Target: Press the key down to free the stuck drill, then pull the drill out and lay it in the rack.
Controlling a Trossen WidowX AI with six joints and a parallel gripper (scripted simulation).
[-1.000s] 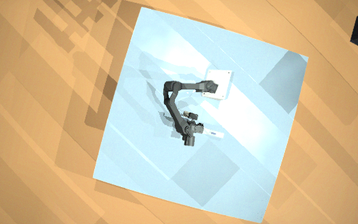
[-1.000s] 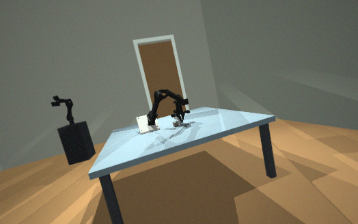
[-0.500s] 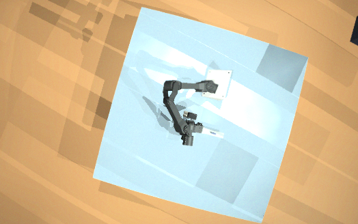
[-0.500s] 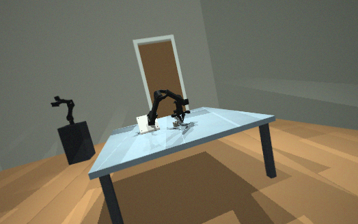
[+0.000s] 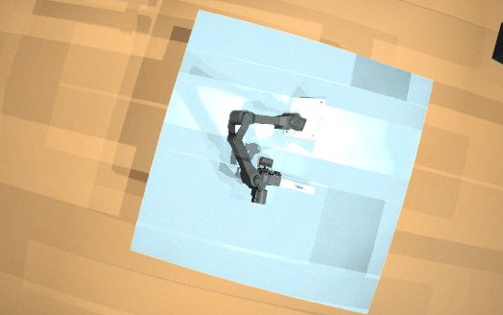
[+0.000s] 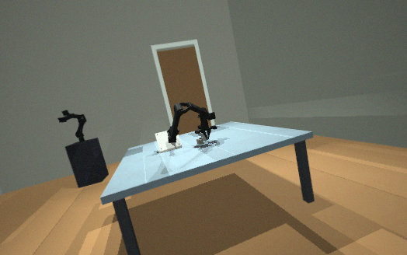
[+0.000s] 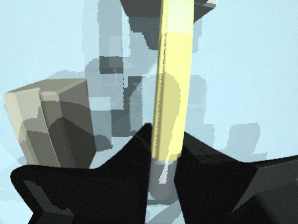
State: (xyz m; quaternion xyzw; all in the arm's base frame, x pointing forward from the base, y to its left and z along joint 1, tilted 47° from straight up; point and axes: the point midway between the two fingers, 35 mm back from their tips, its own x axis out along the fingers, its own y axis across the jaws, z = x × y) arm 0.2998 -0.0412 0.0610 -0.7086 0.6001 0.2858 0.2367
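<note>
Now: gripper tip 40 mm to the right of the drill and 30 mm below it. From my gripper tip the other things lie so: pale grey holder block (160 mm to the left, 20 mm behind, 20 mm above); dark stub (190 mm to the left, 30 mm above, 20 mm behind).
</note>
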